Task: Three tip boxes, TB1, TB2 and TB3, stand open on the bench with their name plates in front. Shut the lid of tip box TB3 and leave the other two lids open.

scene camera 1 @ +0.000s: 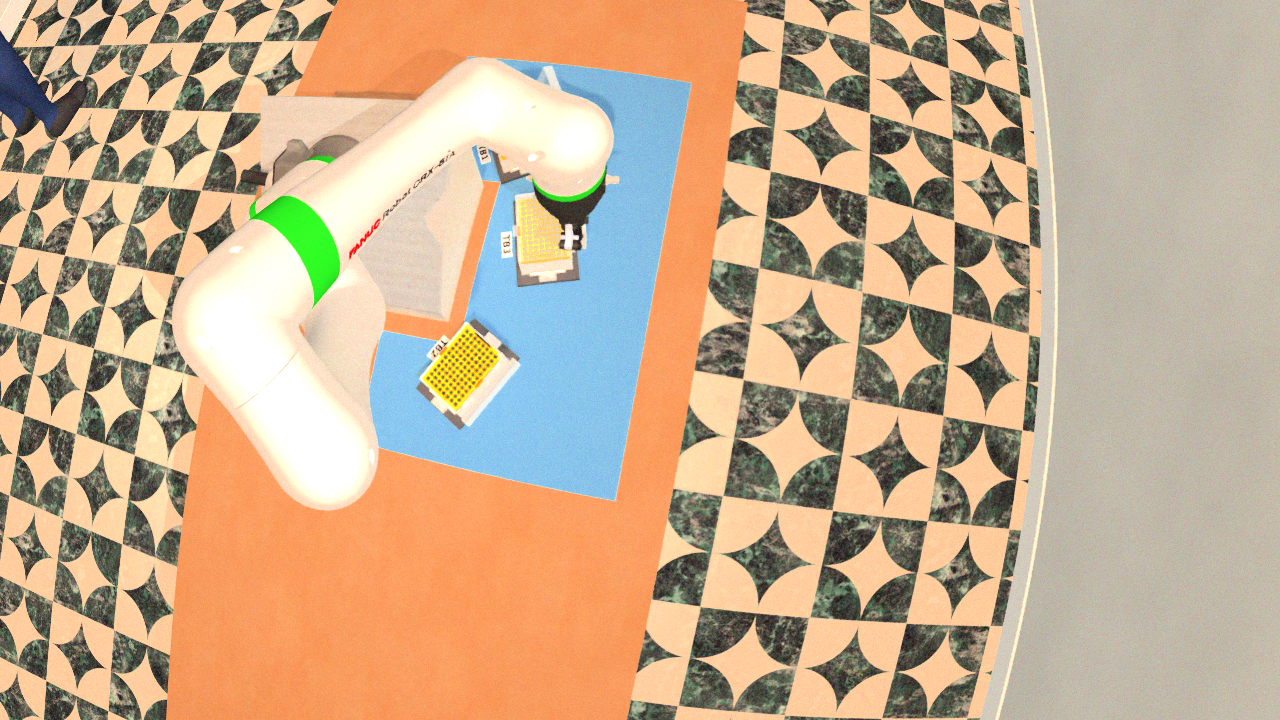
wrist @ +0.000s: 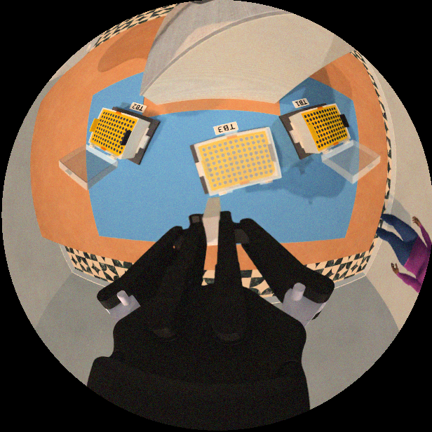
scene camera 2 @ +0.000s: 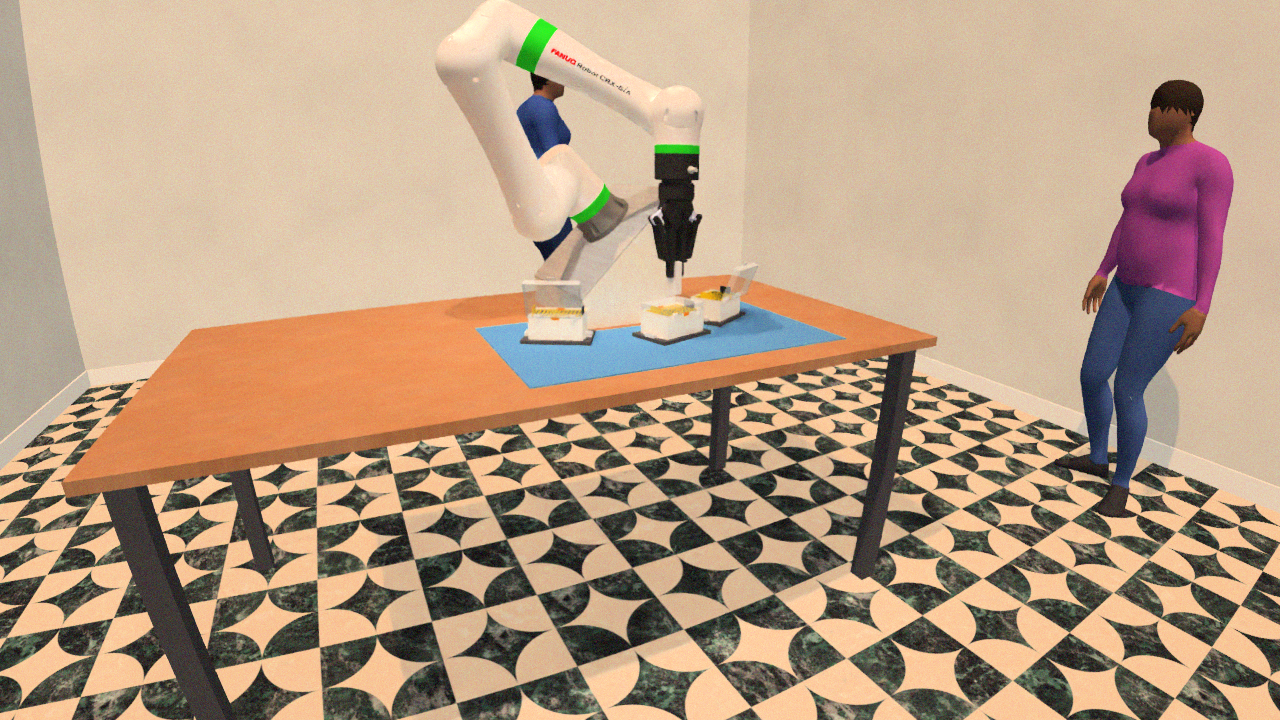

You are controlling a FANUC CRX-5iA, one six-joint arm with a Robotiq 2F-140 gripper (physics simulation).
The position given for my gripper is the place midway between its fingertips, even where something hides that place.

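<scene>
Through scene camera 2 I see my gripper (scene camera 2: 674, 293), and a blue mat (scene camera 2: 613, 352) as well. Scene camera 1 gives me the mat (scene camera 1: 561, 421) and my gripper (scene camera 1: 576, 243). In the wrist view, too, I find both my gripper (wrist: 214, 207) and the mat (wrist: 310, 202).
</scene>
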